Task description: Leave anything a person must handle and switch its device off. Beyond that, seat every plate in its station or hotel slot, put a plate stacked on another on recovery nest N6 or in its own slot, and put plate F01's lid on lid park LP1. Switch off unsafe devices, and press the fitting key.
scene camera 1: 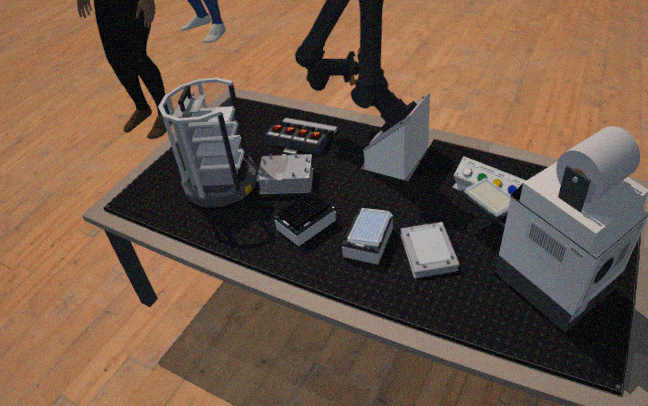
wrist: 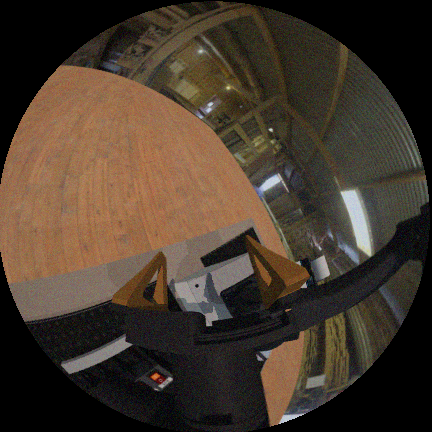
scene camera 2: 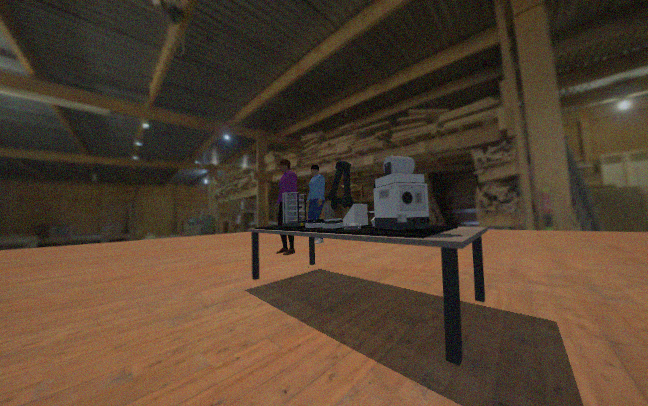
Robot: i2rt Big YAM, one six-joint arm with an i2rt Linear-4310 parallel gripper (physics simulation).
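Places are measured from the arm's base along level axes (x ahead, y down, z left), in millimetres.
Pixels of known places: gripper, between the fingertips: (wrist: 202, 247); arm's base, origin of its link: (scene camera 1: 400, 118) (wrist: 245, 293) (scene camera 2: 356, 209).
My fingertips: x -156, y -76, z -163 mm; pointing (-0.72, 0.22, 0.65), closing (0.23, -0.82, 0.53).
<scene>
For each thing: its top centre in the pictures, then the offset to it from my fingertips. "spot": a spot on its surface instead.
- black plate, centre of its top: (scene camera 1: 303, 208) dz +58, dx +579, dy +151 mm
- pale blue plate, centre of its top: (scene camera 1: 369, 223) dz +257, dx +562, dy +143 mm
- flat station, a spot on its surface: (scene camera 1: 430, 245) spot: dz +421, dx +529, dy +186 mm
- cream plate, centre of its top: (scene camera 1: 491, 194) dz +528, dx +366, dy +95 mm
- key panel, centre of its top: (scene camera 1: 493, 171) dz +495, dx +214, dy +137 mm
- round plate hotel, centre of its top: (scene camera 1: 197, 91) (scene camera 2: 294, 191) dz -303, dx +532, dy -126 mm
- switch strip, a spot on its surface: (scene camera 1: 300, 137) spot: dz -165, dx +251, dy +181 mm
- grey box, centre of its top: (scene camera 1: 283, 162) dz -106, dx +432, dy +145 mm
My gripper (wrist: 202, 247) is open and empty, high over the table's rear side; in scene camera 1 the arm partly hides it. A black plate (scene camera 1: 304, 211) lies on a grey station. A pale blue plate (scene camera 1: 370, 226) lies slightly askew on another. A flat station (scene camera 1: 430, 245) has a pale white top. A cream plate (scene camera 1: 489, 196) lies by the key panel (scene camera 1: 487, 175), whose white, green, yellow and blue keys show. The round plate hotel (scene camera 1: 201, 145) (scene camera 2: 293, 207) stands left. A switch strip (scene camera 1: 300, 137) shows several orange-lit rockers. Labels and exact seating are too small to tell.
A grey box (scene camera 1: 286, 172) stands beside the hotel. A large white device (scene camera 1: 555, 240) (scene camera 2: 400, 197) fills the table's right end. A wedge-shaped grey housing (scene camera 1: 400, 147) stands at the arm's base. Two people (scene camera 2: 288, 182) (scene camera 2: 316, 187) stand behind the table, one near its left rear corner.
</scene>
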